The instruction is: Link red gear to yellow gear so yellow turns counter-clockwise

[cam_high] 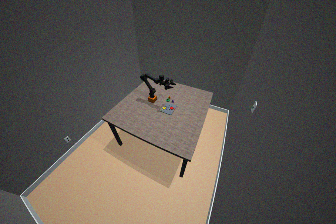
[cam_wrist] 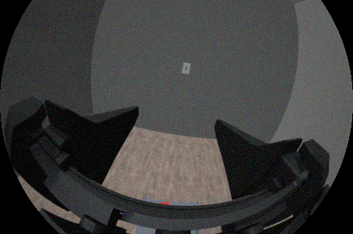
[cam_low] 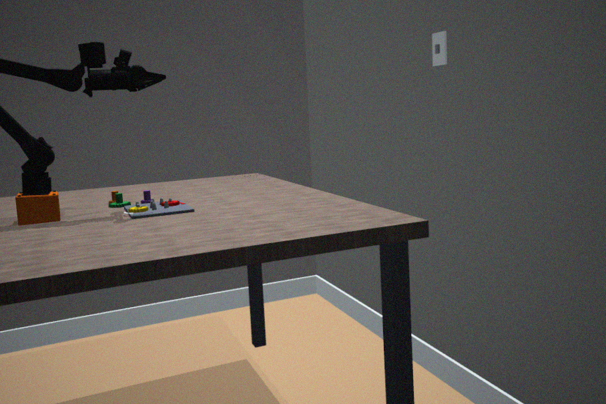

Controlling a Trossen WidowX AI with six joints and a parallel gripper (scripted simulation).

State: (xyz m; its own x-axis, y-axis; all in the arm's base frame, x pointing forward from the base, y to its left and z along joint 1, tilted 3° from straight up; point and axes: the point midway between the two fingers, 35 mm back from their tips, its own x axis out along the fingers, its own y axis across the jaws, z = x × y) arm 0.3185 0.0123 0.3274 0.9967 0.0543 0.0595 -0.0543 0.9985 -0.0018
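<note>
My gripper tip is now 7 cm past the purple gear, 11 cm to the right of it and 37 cm above it. From my gripper tip the other things lie so: green gear: 16 cm behind, 10 cm to the left, 37 cm below; red gear: 1 cm behind, 3 cm to the right, 37 cm below; yellow gear: 11 cm behind, 9 cm to the right, 37 cm below.
</note>
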